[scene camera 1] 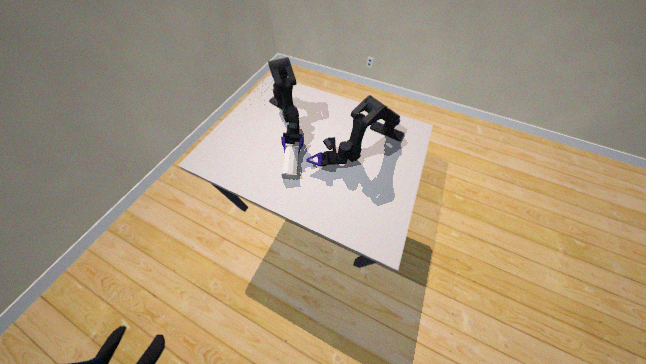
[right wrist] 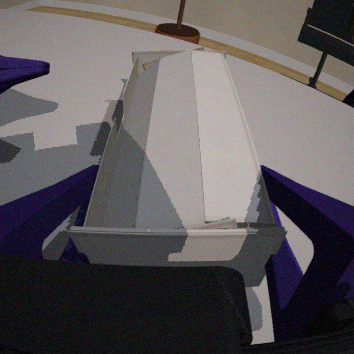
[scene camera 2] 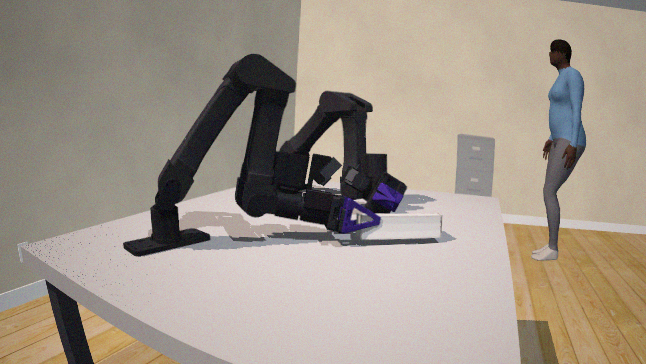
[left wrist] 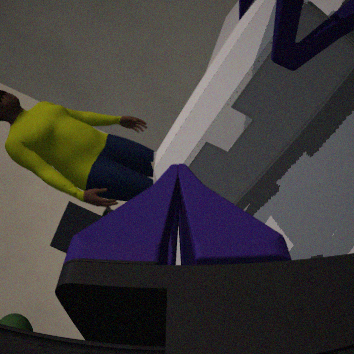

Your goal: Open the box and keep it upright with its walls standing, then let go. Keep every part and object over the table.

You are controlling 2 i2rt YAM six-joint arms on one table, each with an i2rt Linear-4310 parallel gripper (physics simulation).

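Pixels of known places: left gripper, between the fingertips: [scene camera 1: 306,160] [right wrist: 46,67] [scene camera 2: 396,202] [left wrist: 177,175]; right gripper, between the fingertips: [scene camera 1: 291,153] [right wrist: 177,176] [scene camera 2: 376,219] [left wrist: 261,44]; left arm's base, origin of its link: [scene camera 1: 386,131]; right arm's base, origin of its link: [scene camera 2: 167,243].
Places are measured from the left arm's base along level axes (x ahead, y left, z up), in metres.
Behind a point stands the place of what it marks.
Note:
A long white box [scene camera 1: 291,162] @[x 0.510, y -0.331, z 0.051 m] lies flat on the white table; it also shows in scene camera 2 [scene camera 2: 402,226] @[x 0.517, y -0.376, z 0.038 m]. My right gripper [scene camera 1: 291,142] @[x 0.458, y -0.369, z 0.044 m] is shut on its near end, with one purple finger on each long side, as the right wrist view [right wrist: 179,168] @[x 0.453, y -0.371, z 0.053 m] shows. In that view the box [right wrist: 182,147] @[x 0.465, y -0.365, z 0.054 m] runs away from the gripper, and its two top flaps meet along a middle seam. My left gripper [scene camera 1: 314,159] @[x 0.465, y -0.269, z 0.063 m] is shut and empty, low over the table beside the box. Its tip [left wrist: 178,168] points at the box's long side wall [left wrist: 211,95] @[x 0.497, y -0.343, z 0.053 m]. I cannot tell whether they touch.
A person in a blue top [scene camera 2: 563,149] stands beyond the table's far corner, near a grey filing cabinet [scene camera 2: 474,165]. A person in a yellow top [left wrist: 53,147] shows in the left wrist view. A plant pot [right wrist: 177,31] stands on the floor past the table edge.

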